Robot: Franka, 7 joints.
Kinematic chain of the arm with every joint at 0, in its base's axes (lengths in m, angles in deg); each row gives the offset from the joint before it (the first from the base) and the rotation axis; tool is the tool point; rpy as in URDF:
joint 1: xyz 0 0 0.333 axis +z
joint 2: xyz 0 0 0 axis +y
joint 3: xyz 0 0 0.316 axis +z
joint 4: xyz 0.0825 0 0 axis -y
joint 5: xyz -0.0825 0 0.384 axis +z
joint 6: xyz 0 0 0 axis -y
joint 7: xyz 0.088 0 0 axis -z
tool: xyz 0 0 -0.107 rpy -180 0 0
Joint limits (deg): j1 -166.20..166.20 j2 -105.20..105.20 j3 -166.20..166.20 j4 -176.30..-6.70 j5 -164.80..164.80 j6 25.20..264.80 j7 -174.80..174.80
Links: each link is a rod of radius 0.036 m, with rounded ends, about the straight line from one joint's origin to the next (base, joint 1, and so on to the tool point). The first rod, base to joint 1, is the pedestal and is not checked.
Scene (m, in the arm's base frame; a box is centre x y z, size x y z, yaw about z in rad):
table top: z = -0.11
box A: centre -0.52 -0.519 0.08 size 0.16 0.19 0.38 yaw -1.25
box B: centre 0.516 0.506 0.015 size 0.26 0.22 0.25 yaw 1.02
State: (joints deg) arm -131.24 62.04 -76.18 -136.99 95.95 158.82 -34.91
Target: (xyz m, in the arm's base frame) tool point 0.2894 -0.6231 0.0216
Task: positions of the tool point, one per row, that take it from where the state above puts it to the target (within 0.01 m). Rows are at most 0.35 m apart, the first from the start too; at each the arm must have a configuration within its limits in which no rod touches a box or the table.
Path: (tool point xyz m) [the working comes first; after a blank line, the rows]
Joints at the target: -55.31 64.09 -11.27 -81.70 95.71 141.35 -34.91
Straight joint move there: touches box A.

1: -0.5389 0.1465 0.2519
2: -0.6237 -0.0690 0.2734
3: -0.6178 -0.3067 0.3332
4: -0.5200 -0.5190 0.4314
5: -0.2763 -0.6913 0.2866
6: 0.0155 -0.7262 0.1452
7: 0.2894 -0.6231 0.0216

